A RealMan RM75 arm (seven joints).
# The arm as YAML. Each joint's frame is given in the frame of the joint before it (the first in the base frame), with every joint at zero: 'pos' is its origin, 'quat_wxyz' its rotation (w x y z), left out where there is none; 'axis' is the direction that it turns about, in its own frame. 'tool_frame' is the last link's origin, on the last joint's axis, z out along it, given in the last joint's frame.
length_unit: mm
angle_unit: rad
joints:
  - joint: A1
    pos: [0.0, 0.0, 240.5]
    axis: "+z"
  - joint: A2
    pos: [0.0, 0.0, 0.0]
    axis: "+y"
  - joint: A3
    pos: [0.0, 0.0, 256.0]
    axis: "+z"
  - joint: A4
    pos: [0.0, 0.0, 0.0]
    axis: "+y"
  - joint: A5
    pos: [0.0, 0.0, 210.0]
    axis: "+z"
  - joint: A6
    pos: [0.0, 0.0, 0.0]
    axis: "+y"
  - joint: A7
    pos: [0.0, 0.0, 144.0]
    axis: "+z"
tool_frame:
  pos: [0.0, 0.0, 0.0]
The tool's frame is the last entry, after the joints.
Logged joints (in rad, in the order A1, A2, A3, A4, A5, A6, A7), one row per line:
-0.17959 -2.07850 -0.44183 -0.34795 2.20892 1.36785 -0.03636
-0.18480 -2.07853 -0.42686 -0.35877 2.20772 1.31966 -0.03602
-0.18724 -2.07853 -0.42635 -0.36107 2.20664 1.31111 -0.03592
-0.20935 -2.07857 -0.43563 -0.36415 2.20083 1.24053 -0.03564
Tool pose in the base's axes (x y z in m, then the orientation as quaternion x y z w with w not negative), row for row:
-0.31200 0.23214 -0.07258 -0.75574 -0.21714 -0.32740 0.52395
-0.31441 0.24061 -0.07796 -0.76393 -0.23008 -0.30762 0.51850
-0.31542 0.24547 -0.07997 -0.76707 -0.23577 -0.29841 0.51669
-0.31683 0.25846 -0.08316 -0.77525 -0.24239 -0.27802 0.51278
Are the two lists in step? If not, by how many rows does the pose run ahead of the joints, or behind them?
The pose runs 2 rows ahead of the joints: the pose in row i belongs to the joints in row i + 2.
